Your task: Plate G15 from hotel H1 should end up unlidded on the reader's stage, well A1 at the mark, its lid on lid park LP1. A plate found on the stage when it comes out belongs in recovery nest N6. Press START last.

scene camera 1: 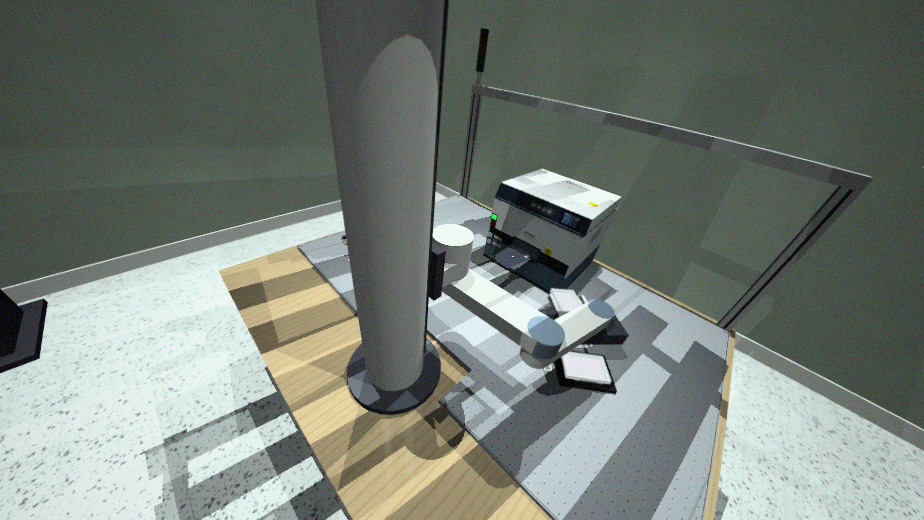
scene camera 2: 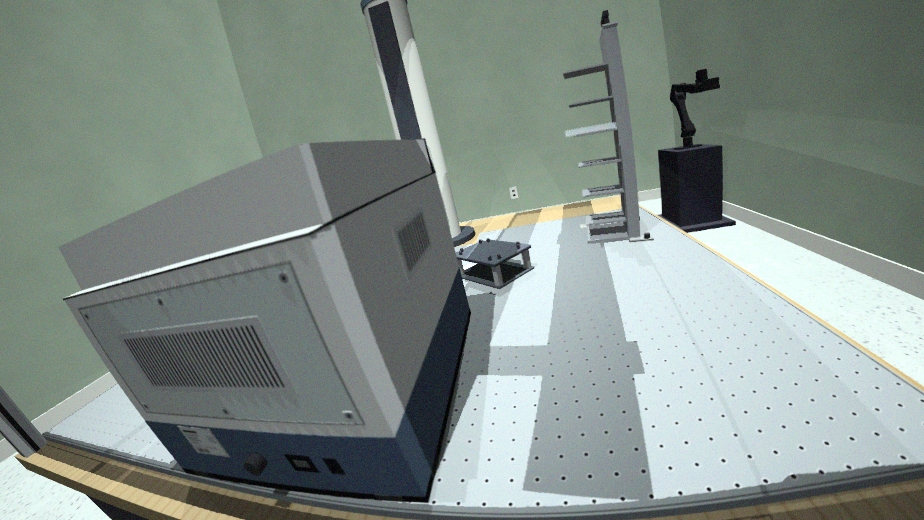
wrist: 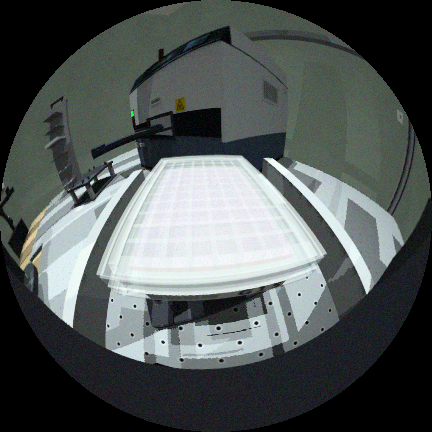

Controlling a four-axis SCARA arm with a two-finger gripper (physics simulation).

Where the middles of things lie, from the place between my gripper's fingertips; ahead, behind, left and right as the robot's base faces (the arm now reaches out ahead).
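Nest N6 (scene camera 1: 562, 380), counting from my hand, is 90 mm below, 140 mm behind and 160 mm to the right.
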